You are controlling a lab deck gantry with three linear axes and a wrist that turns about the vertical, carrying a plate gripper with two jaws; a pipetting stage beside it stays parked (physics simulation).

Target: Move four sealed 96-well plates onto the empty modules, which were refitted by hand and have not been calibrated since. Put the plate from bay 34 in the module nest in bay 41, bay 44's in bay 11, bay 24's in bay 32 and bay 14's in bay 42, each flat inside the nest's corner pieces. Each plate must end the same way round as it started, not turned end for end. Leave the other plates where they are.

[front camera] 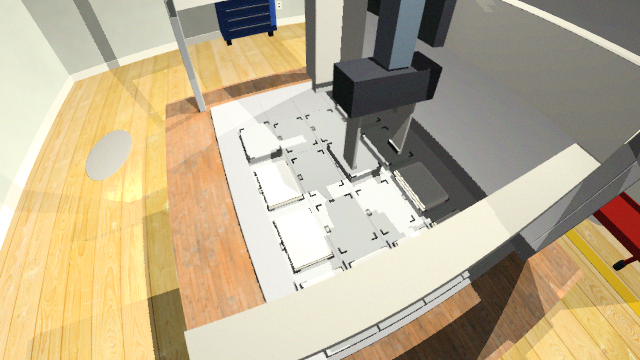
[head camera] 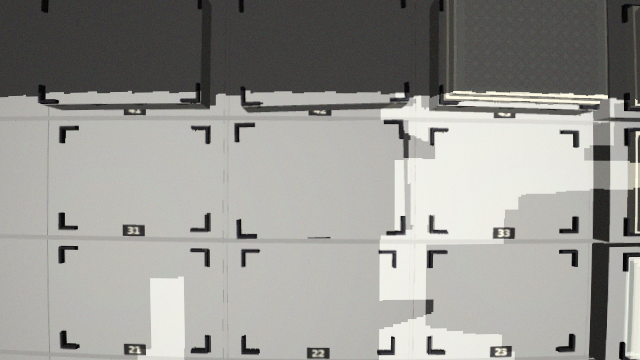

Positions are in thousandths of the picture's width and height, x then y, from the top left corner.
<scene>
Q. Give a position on a bay 31 nest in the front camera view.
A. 513, 349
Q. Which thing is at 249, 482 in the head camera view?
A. A bay 31 nest.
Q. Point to a bay 11 module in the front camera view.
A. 407, 396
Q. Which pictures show my gripper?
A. The front camera view only.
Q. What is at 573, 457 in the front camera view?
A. A bay 32 module.
</scene>
